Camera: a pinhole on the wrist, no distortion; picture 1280 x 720 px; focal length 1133.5 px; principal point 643.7 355.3 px. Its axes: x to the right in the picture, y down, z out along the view. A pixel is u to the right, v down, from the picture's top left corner.
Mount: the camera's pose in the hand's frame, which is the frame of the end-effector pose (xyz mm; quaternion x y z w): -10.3 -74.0 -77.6 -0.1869 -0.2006 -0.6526 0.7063
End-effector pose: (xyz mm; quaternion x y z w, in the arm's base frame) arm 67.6 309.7 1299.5 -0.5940 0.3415 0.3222 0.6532
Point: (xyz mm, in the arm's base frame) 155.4 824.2 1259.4
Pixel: 1197 576
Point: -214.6 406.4 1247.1
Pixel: outside the picture
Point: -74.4 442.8 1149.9
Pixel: 144 642
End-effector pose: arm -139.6 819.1 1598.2 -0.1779 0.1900 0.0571 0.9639
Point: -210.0 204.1 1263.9
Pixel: behind the camera
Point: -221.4 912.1 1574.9
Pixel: outside the picture
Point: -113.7 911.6 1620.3
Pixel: 353 592
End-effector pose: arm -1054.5 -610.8 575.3 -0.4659 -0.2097 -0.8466 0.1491
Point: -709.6 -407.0 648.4
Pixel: 1112 57
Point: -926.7 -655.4 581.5
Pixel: 292 174
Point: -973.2 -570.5 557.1
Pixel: 740 50
